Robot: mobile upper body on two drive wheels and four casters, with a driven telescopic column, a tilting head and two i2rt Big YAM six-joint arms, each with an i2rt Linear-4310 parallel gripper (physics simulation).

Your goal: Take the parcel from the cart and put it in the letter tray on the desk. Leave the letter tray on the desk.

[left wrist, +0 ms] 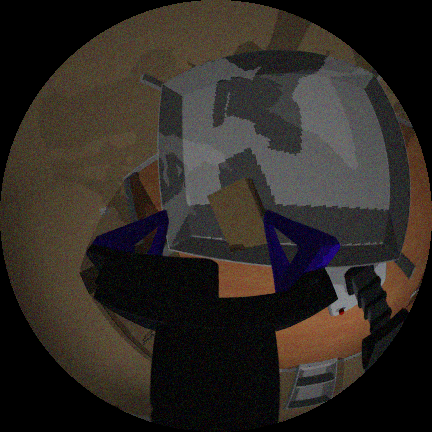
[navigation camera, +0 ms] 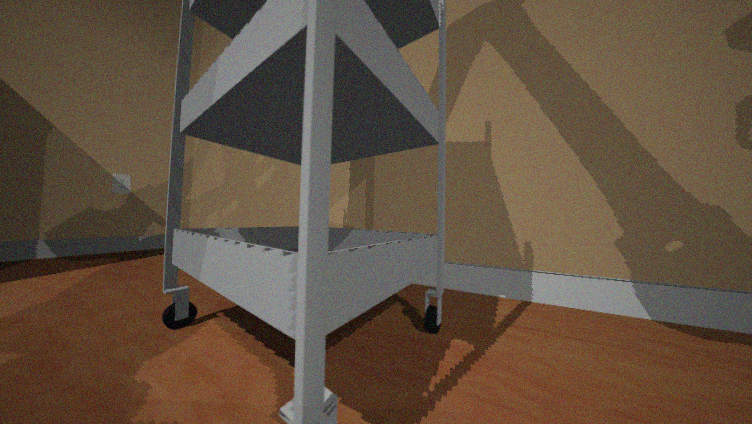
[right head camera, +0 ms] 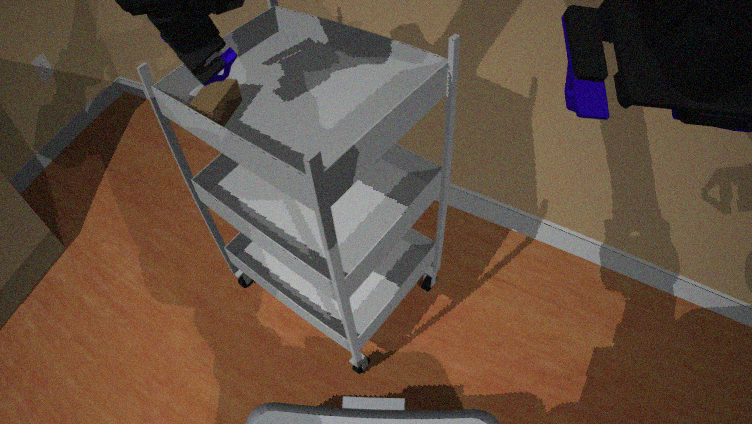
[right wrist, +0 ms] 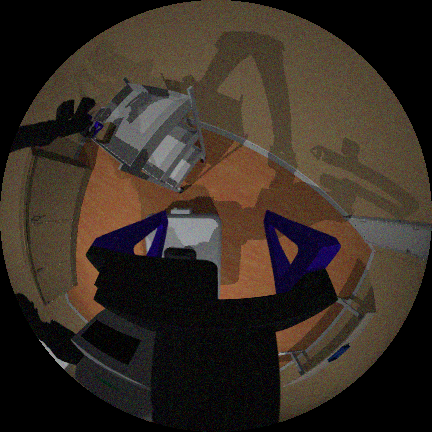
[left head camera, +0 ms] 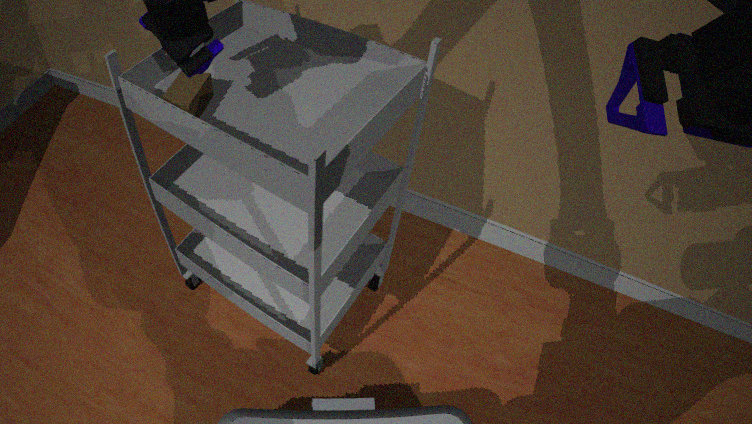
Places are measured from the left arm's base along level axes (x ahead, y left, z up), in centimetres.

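Pixels of known places: left gripper, fingertip midpoint: (left wrist: 215,214) (right head camera: 209,61) (right wrist: 96,121) (left head camera: 187,52); right gripper, fingertip midpoint: (right head camera: 623,105) (right wrist: 215,215) (left head camera: 648,120).
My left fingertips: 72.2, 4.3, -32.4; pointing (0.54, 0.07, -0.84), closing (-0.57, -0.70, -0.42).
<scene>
Behind a point stands the place of what it marks, as x, y, z.
The brown box-shaped parcel (left head camera: 185,90) @[69.8, 4.7, -38.4] (right head camera: 214,97) @[69.5, 4.0, -38.4] (left wrist: 237,215) @[70.9, 4.9, -38.4] (right wrist: 106,132) @[69.1, 2.4, -39.4] lies in the top tray of the grey three-tier cart (left head camera: 236,150) @[55.9, -6.3, -38.8] (right head camera: 252,158) @[55.8, -6.3, -39.9] (left wrist: 325,187) @[66.4, -8.3, -43.4] (navigation camera: 315,210) @[47.7, -17.7, -86.2], close to its near-left edge. My left gripper (left head camera: 202,60) @[72.2, 4.3, -32.4] (right head camera: 216,72) @[72.2, 4.3, -32.4] (left wrist: 215,214) @[72.2, 4.3, -32.4] is open and empty, above the parcel. In the left wrist view the parcel shows between the fingertips, nearer the right-hand finger. My right gripper (left head camera: 674,121) @[35.4, -44.9, -12.5] (right head camera: 621,107) @[35.4, -44.9, -12.5] (right wrist: 215,215) @[35.4, -44.9, -12.5] is open and empty, far to the right of the cart. I cannot make out the letter tray or the desk for certain.
The cart's corner posts rise above its top tray rim. A wall with a grey baseboard (left head camera: 516,239) @[85.8, -78.0, -103.5] (navigation camera: 579,289) @[86.1, -77.2, -104.5] runs behind the cart. A brown cabinet-like body (right wrist: 55,225) @[19.8, 122.1, -67.6] stands at the left in the right wrist view. A small blue object (right wrist: 339,353) @[-153.8, -217.6, -35.0] shows at its lower right.
</scene>
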